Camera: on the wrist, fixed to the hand. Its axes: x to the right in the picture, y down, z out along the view.
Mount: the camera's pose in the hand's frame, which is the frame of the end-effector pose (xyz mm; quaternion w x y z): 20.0 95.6 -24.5 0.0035 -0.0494 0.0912 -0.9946
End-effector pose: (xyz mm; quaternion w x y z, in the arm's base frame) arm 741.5 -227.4 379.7 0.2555 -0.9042 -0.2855 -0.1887
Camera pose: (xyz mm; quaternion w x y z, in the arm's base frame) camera 810.6 -300.5 375.1 0.2054 -0.2854 0.8677 0.3514
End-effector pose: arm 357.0 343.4 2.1 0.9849 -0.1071 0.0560 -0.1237
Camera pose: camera 395.1 423.9 -44.9 0.1300 0.0934 0.0104 0.9870
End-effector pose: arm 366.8 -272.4 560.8 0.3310 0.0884 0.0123 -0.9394
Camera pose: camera 415.0 -357.4 536.6 0.9299 -0.0574 -0.1646 0.3238
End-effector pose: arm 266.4 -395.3 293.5 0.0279 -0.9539 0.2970 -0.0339
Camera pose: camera 226.9 -486.1 311.9 0.1078 0.2970 0.9435 0.1002
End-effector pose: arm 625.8 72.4 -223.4 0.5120 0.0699 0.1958 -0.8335
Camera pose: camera 698.6 27.5 -276.5 0.8416 0.1438 -0.1581 0.4961
